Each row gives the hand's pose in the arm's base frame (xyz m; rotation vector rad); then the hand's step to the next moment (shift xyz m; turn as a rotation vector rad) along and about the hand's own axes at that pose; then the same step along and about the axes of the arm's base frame.
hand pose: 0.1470 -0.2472 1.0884 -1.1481 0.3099 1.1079
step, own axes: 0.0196 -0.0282 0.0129 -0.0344 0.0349 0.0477
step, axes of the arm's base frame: 0.0284 0.0219 0.0080 -0.0601 0.0211 0.0250
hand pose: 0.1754 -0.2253 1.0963 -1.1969 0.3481 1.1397
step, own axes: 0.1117 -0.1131 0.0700 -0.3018 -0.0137 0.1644
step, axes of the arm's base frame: 0.1207 0.1247 0.0068 -0.1767 -0.0107 0.2949
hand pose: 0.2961 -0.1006 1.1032 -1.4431 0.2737 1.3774
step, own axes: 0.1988 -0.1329 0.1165 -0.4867 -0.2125 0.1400
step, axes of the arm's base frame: 0.0940 0.2396 -0.0673 -0.0685 -0.0384 0.5436
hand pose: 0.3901 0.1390 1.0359 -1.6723 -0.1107 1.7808
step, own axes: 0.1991 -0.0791 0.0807 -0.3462 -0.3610 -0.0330
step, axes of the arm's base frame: -0.0290 0.1950 -0.1164 0.1583 0.0825 0.4684
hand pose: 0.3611 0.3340 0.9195 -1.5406 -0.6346 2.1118
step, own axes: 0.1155 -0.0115 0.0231 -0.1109 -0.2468 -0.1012
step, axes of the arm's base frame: -0.0531 0.0760 -0.0736 0.1488 0.1398 0.2044
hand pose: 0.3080 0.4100 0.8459 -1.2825 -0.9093 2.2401
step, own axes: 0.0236 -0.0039 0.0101 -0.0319 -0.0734 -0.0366
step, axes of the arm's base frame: -0.0204 0.0140 -0.0078 0.0493 0.0444 0.0577
